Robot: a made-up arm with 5 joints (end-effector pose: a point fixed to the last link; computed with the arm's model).
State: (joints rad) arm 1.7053 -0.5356 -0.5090 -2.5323 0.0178
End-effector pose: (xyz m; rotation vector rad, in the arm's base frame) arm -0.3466 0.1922 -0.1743 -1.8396 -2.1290 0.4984
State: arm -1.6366 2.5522 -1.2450 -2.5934 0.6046
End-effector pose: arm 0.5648 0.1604 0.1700 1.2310 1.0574 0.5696
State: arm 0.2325 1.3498 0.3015 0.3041 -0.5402
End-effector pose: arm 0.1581 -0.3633 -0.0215 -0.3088 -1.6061 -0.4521
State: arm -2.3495 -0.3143 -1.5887 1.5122 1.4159
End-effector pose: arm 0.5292 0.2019 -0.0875 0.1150 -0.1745 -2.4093
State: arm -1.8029 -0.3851 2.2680 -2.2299 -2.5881
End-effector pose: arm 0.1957 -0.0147 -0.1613 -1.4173 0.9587 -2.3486
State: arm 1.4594 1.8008 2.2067 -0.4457 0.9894
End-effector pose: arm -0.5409 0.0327 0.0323 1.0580 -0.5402 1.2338
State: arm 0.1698 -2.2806 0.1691 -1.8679 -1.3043
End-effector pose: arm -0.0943 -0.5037 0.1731 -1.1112 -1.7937 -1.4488
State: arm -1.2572 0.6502 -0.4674 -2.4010 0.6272
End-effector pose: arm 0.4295 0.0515 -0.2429 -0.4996 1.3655 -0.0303
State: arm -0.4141 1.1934 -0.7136 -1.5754 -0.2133
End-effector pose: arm 0.3375 -0.3475 -0.2036 -0.4116 0.3564 -0.2616
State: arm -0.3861 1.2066 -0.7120 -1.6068 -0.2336
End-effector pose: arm 0.3247 -0.3577 -0.2038 -0.4144 0.3855 -0.2849
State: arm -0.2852 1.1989 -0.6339 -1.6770 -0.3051
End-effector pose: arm 0.2674 -0.3829 -0.2123 -0.4446 0.4923 -0.2854
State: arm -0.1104 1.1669 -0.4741 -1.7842 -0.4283
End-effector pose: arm 0.1591 -0.4102 -0.2241 -0.4890 0.6720 -0.2389
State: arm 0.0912 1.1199 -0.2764 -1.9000 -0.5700
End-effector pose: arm 0.0293 -0.4192 -0.2290 -0.5159 0.8598 -0.1378
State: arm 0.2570 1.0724 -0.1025 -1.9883 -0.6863
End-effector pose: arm -0.0757 -0.4094 -0.2268 -0.5170 0.9869 -0.0179
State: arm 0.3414 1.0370 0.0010 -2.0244 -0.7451
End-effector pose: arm -0.1279 -0.3980 -0.2247 -0.5097 1.0351 0.0658
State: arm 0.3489 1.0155 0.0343 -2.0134 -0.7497
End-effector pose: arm -0.1341 -0.3942 -0.2258 -0.5066 1.0322 0.0980
